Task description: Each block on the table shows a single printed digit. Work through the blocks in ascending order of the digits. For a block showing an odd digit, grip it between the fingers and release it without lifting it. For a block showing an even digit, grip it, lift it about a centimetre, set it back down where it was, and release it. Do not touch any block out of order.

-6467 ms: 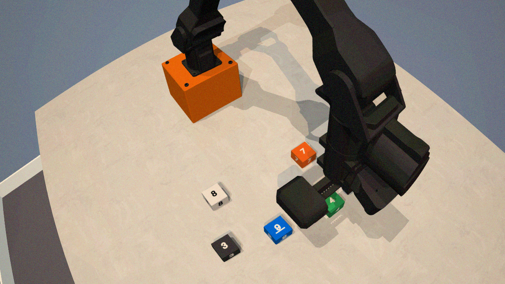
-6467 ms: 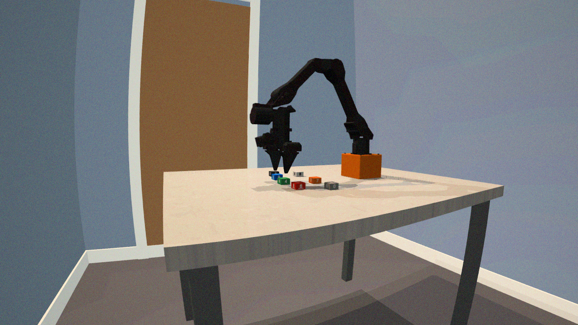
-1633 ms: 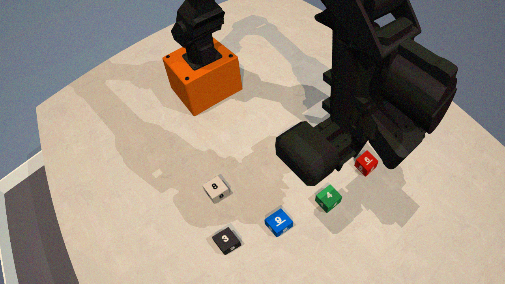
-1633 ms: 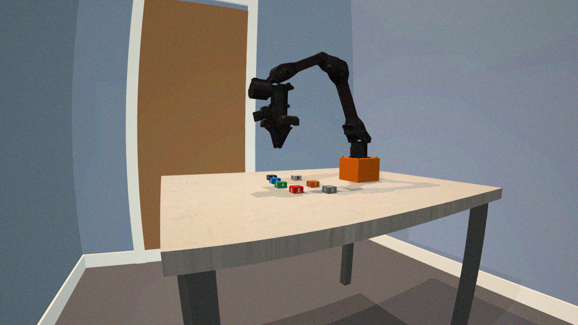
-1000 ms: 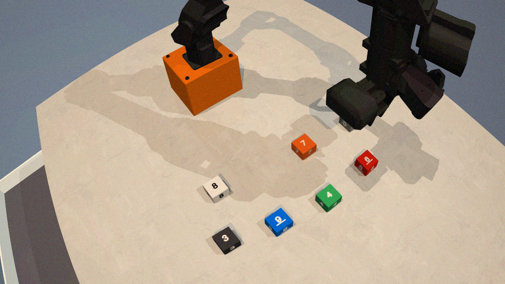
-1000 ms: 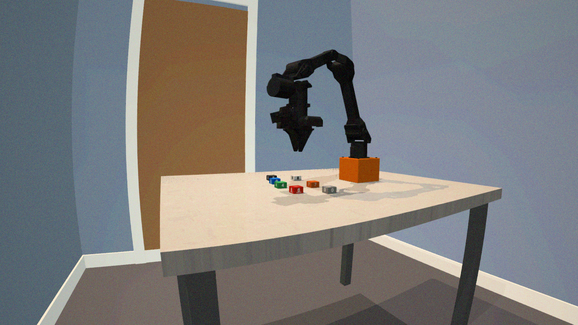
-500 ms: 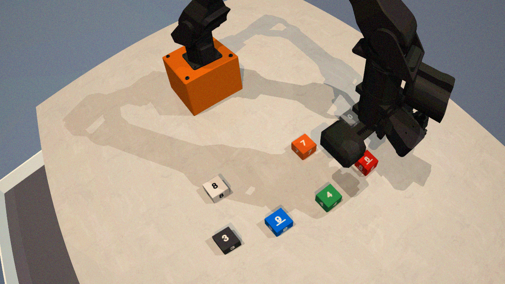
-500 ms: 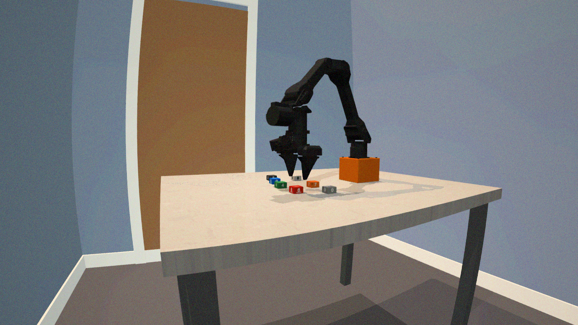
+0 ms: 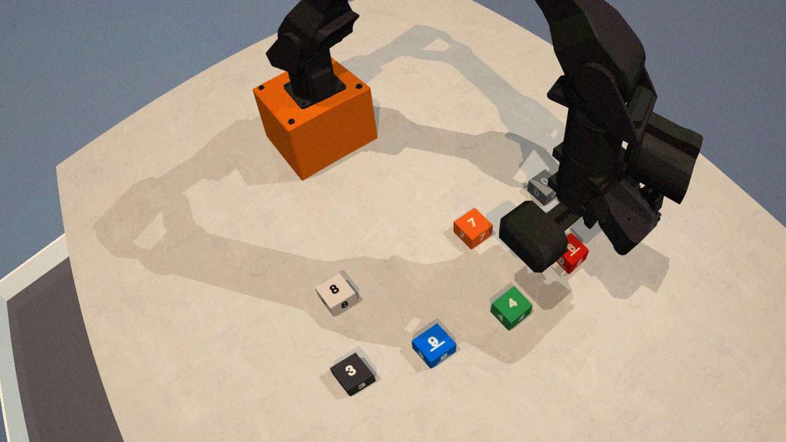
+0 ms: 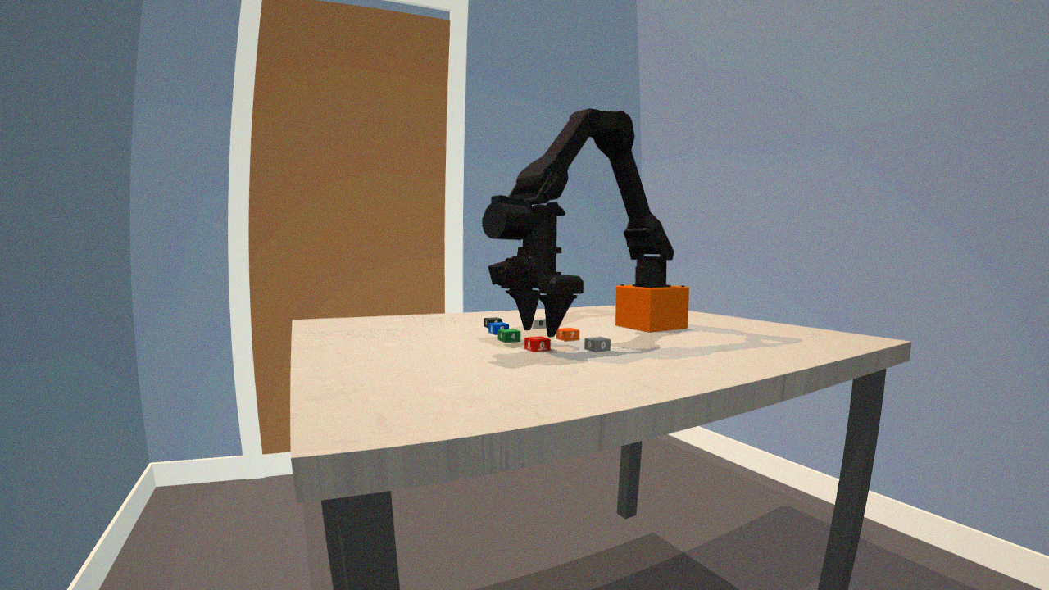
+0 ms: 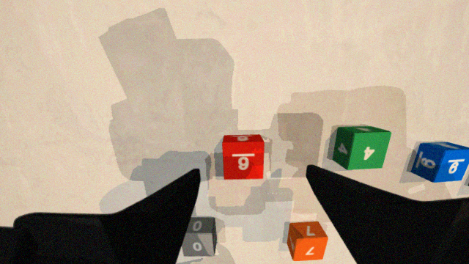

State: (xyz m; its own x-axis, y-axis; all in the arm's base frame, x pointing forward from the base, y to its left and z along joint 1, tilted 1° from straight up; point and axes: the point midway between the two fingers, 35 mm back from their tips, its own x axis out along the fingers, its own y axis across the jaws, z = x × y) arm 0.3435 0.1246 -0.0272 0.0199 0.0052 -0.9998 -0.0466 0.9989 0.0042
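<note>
The red block lies 2 cm below my gripper tip, 1 cm to the left of it and 1 cm ahead of it. Also, from my gripper tip: green block: 9 cm to the right, 2 cm below, 1 cm ahead; grey block: 9 cm behind, 5 cm to the left, 2 cm below; orange 7 block: 9 cm behind, 6 cm to the right, 2 cm below.
</note>
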